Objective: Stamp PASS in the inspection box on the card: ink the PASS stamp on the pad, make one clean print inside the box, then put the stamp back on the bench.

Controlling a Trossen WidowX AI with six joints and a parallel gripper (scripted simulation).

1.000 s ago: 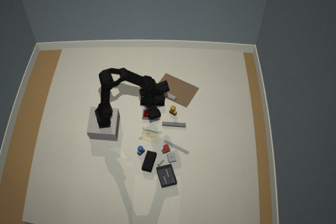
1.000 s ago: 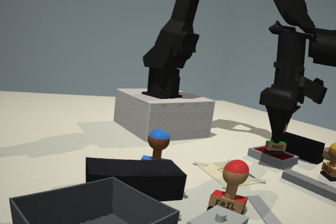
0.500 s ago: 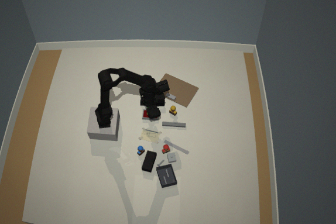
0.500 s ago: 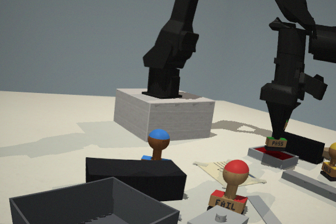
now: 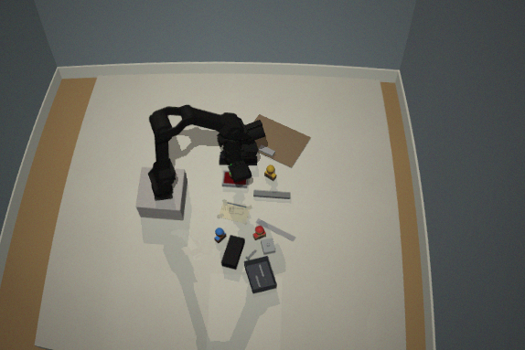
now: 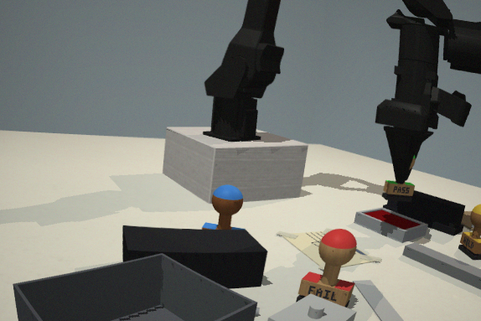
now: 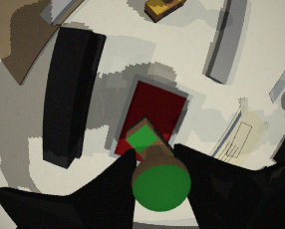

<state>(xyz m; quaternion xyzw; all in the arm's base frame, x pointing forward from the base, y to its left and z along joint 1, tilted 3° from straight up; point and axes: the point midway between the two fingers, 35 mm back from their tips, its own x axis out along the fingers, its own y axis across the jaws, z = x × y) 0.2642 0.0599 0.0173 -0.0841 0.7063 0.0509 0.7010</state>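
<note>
My gripper tip is 13 cm to the left of the cream inspection card, 7 cm above it and 2 cm past it. The rest, counted from my gripper tip: pass stamp: right at my gripper tip; then red ink pad: 6 cm below; then long black block: 8 cm to the left, 5 cm below, 2 cm ahead.
</note>
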